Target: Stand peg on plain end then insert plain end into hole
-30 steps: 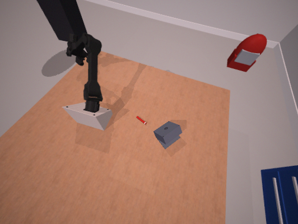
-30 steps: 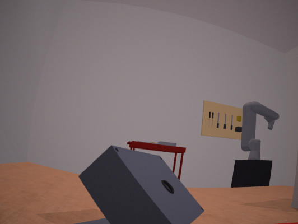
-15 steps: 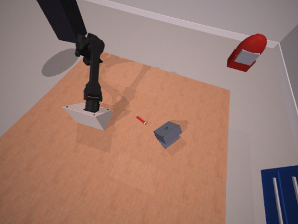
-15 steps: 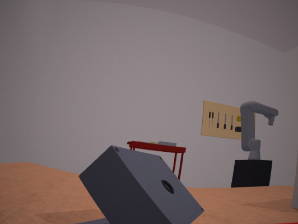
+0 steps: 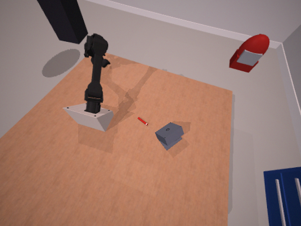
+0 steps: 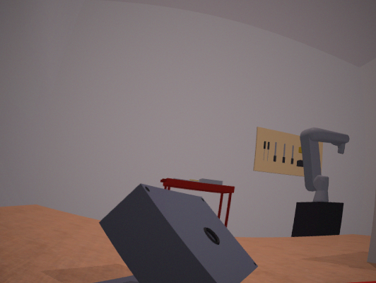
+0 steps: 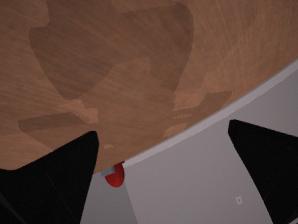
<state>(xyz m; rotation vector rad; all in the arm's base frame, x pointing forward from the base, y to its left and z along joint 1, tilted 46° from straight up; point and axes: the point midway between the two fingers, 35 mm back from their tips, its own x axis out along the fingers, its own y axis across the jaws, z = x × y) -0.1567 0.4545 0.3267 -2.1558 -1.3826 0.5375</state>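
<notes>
The red peg is 51 cm to the right of my gripper tip, 45 cm ahead of it and 2 cm below it. Round my gripper tip: grey sloped panel 62 cm ahead, 57 cm to the right, 3 cm above.
</notes>
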